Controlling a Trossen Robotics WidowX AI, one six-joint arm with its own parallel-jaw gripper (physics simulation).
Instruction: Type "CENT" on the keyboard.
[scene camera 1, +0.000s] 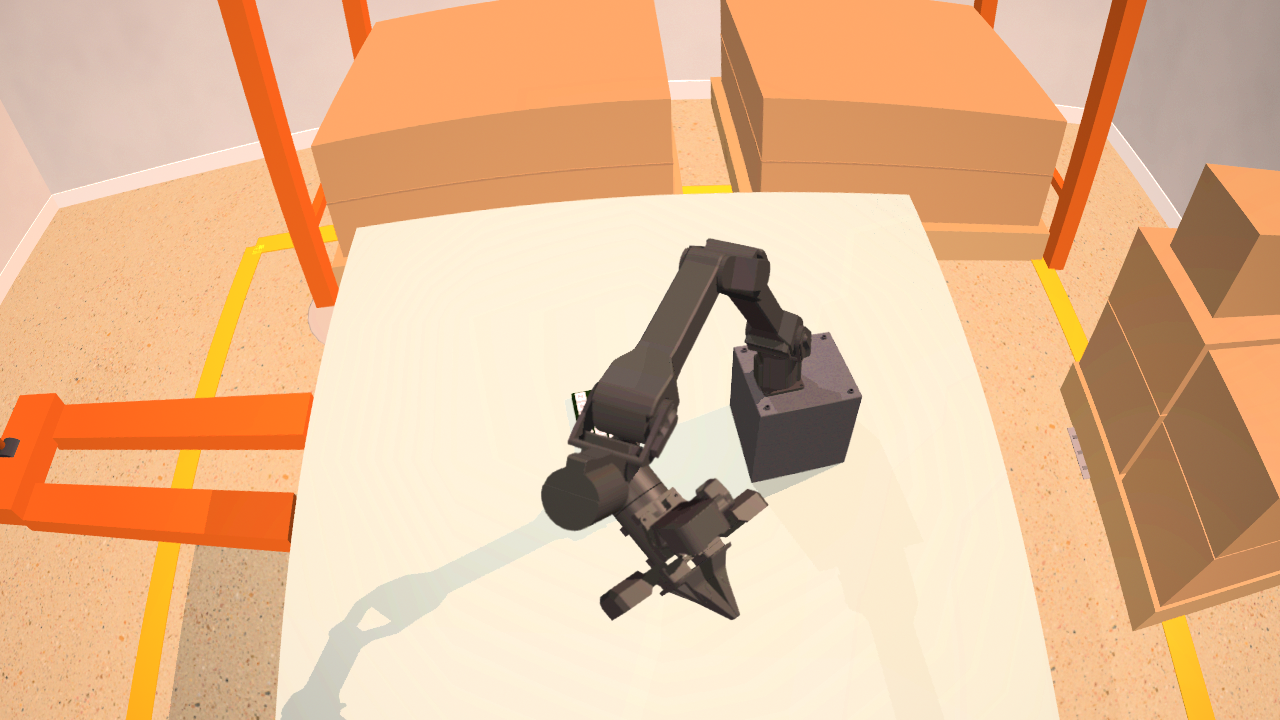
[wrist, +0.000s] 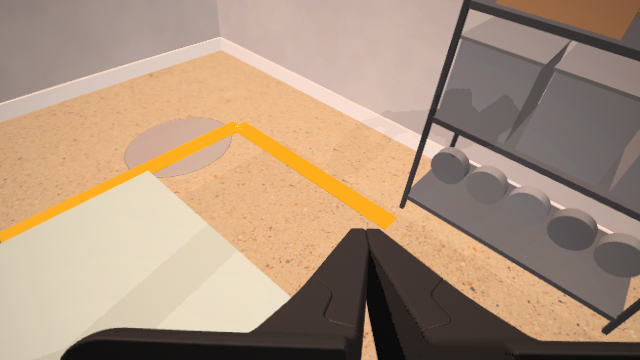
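Pixels of known places: gripper, fingertip midpoint: (scene camera 1: 736, 617) (wrist: 364, 242); arm's base, origin of the base link: (scene camera 1: 778, 379).
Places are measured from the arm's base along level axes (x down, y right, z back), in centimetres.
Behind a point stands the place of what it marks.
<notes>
The keyboard (scene camera 1: 580, 402) @(y 14.6, x 15.5, z -28.9 cm) lies on the pale table (scene camera 1: 447, 349) @(y 33.3, x 16.8, z -51.7 cm) (wrist: 100, 250) @(y -53.7, x 16.8, z 24.3 cm) in the scene view, left of the robot's base. A small corner with white keys and a dark green edge shows; the arm covers the rest, and its letters cannot be read. The keyboard does not show in the wrist view. My gripper (scene camera 1: 735, 615) @(y -47.1, x -25.7, z -20.2 cm) (wrist: 364, 242) @(y -47.1, x -25.7, z -20.2 cm) is shut and empty, its fingertips together. It is raised above the table, to the right of the keyboard and nearer the front in the scene view, and points away from the keyboard.
The arm's dark base block (scene camera 1: 796, 434) @(y -7.1, x 5.1, z 1.3 cm) stands on the table right of the keyboard. Big cardboard boxes (scene camera 1: 501, 134) (scene camera 1: 904, 134) stand behind the table, and orange forks (scene camera 1: 179, 423) lie at its left. A dark metal shelf rack (wrist: 434, 107) stands beyond the table in the wrist view.
</notes>
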